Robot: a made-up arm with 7 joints.
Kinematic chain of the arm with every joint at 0, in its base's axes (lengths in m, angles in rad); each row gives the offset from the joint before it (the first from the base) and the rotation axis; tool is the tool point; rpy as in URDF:
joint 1: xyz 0 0 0 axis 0.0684 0.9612 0.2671
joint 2: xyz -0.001 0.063 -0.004 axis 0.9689 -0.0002 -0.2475
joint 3: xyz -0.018 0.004 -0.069 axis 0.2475 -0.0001 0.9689
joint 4: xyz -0.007 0 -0.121 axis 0.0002 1 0
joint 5: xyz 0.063 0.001 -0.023 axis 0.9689 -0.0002 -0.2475
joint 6: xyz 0.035 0 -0.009 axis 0.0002 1 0
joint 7: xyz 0.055 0 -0.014 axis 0.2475 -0.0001 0.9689
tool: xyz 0 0 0 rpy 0 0.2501 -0.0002
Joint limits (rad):
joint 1: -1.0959..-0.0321
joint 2: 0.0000..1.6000
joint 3: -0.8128..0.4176
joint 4: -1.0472..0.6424
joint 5: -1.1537..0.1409
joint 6: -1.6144..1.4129
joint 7: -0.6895..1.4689
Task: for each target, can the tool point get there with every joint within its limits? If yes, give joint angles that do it. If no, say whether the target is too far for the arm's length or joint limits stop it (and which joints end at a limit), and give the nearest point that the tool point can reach.
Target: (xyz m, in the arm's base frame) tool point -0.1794 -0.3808 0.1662
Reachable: no: too far | nearest point 0.0952 -0.0739 -0.0125 | short by 0.449 m
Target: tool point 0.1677 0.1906 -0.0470
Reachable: yes | joints -0.1625 1.4411 -0.1088 -0.1687 -0.1173 -0.6761 0.0736
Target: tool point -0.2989 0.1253 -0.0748
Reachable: no: joint limits stop it (at a limit: joint 1, joint 3, joint 4, joint 5, joint 6) | nearest point -0.0011 0.0963 -0.0807 | short by 0.299 m
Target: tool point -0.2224 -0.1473 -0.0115
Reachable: no: joint limits stop it (at a limit: joint 1, joint 2, joint 3, joint 4, joint 5, joint 6) | nearest point 0.0094 -0.0438 -0.1171 | short by 0.275 m
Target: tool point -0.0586 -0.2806 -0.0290
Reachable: no: joint limits stop it (at a limit: joint 1, joint 2, joint 3, joint 5) | nearest point 0.1051 -0.0892 -0.0356 | short by 0.252 m
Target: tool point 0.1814 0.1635 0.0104
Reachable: yes | joints -0.6770 1.0643 -0.0118 -0.0800 -0.3652 -1.2518 0.0237
